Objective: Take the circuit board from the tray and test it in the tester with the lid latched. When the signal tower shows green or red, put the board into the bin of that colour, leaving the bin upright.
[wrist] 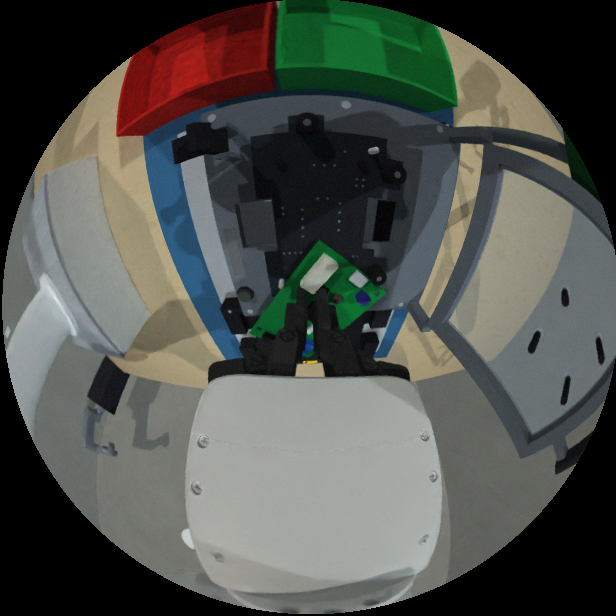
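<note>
My gripper [312, 295] is shut on the green circuit board [321, 290], which I hold tilted just above the near edge of the tester [321, 195]. The tester is a grey base on a blue plate with a black bed of pins and clamps, and its bed is uncovered. The tester lid [540, 321], a grey framed panel with dark slots, is swung open to the right. The red bin [198, 63] and green bin [364, 48] stand side by side beyond the tester. The signal tower is not in view.
A light grey tray-like block [74, 258] lies at the left. A small black and grey bracket [106, 402] sits at the lower left. My white gripper housing [313, 482] fills the bottom of the view.
</note>
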